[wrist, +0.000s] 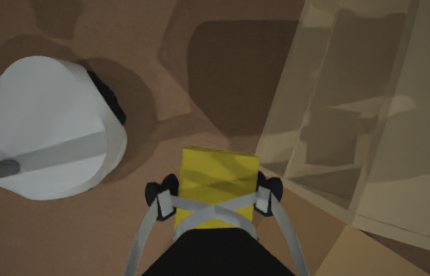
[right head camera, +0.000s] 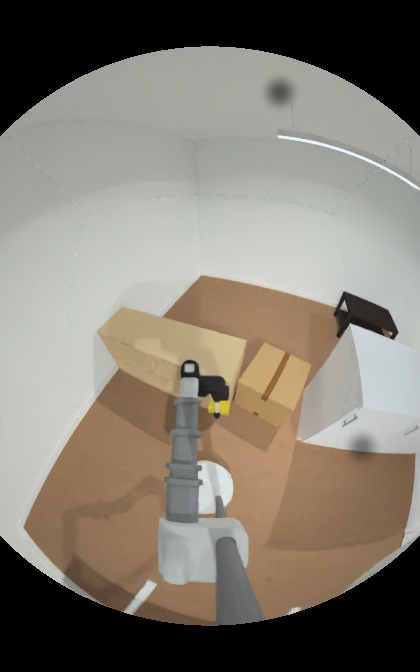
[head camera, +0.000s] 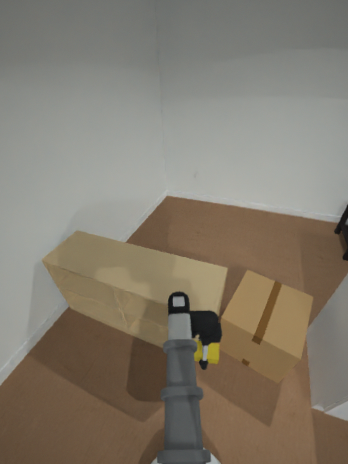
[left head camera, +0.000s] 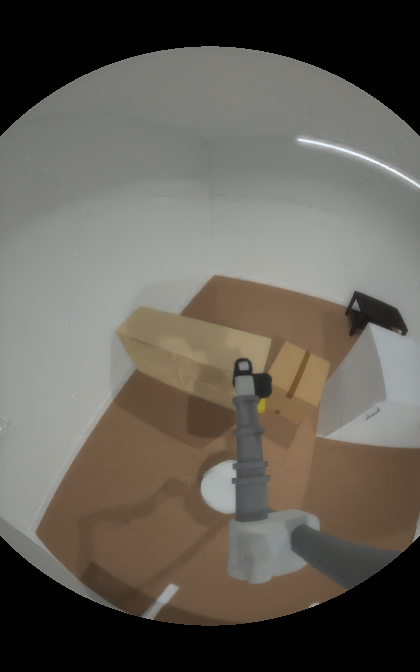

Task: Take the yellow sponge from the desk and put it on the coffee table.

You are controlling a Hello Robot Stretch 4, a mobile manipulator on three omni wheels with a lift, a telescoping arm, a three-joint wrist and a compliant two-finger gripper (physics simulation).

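Places are measured from the robot's base along level axes (x ahead, y left, z up), in millimetres.
Pixels of known places: gripper, fingertip midpoint: (wrist: 212, 186) (head camera: 202, 353).
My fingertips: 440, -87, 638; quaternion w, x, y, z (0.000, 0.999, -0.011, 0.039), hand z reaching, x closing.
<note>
Ahead of a thing's pixels: the offset from my fingertips to its top centre, as dx, dy, dz.
The yellow sponge @(-3, -12, +49) (head camera: 213, 352) (left head camera: 261, 406) (right head camera: 225, 407) (wrist: 217, 172) is held between the two fingers of my gripper (head camera: 204, 351) (right head camera: 217, 408) (wrist: 212, 186), one pad against each side. The gripper is shut on it, and both hang above the brown floor near the end of a long pale wooden unit. In the left head view the arm hides the fingers. A low dark table (left head camera: 377, 311) (right head camera: 367, 311), possibly the coffee table, stands far off at the right, partly behind a white cabinet. No desk can be made out for certain.
The pale wooden unit (head camera: 140, 267) (left head camera: 200, 335) (right head camera: 175, 332) stands near the left wall. A taped cardboard box @(+361, -482, -260) (head camera: 245, 310) (left head camera: 290, 370) (right head camera: 265, 370) stands beside its right end. The white cabinet (head camera: 335, 345) (left head camera: 400, 360) (right head camera: 385, 370) is right of the box. My white round base (wrist: 50, 120) shows in the wrist view.
</note>
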